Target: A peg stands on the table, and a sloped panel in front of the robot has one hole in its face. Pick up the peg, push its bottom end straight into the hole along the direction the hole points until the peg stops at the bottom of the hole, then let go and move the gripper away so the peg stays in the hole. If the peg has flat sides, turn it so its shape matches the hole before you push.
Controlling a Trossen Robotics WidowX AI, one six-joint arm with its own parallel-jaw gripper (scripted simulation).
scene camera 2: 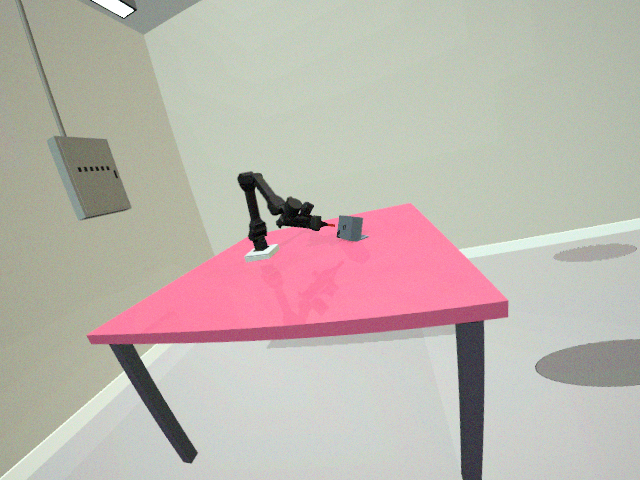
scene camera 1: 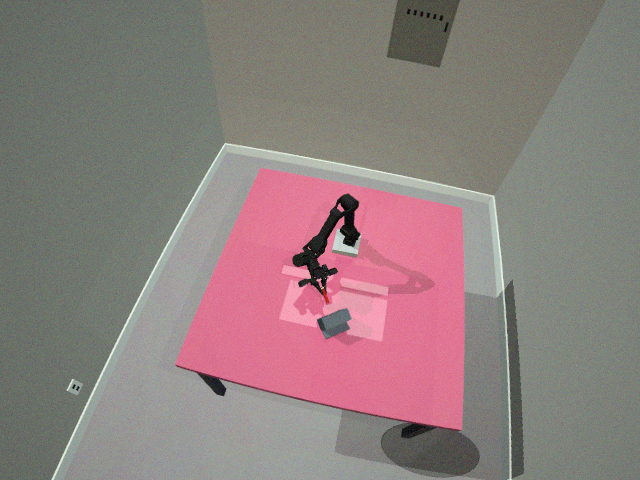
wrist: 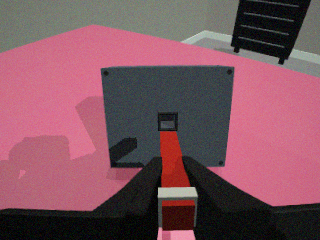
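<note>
A peg [wrist: 177, 201] is held by the gripper [wrist: 171, 163]. A panel [wrist: 202, 95] is also present.
</note>
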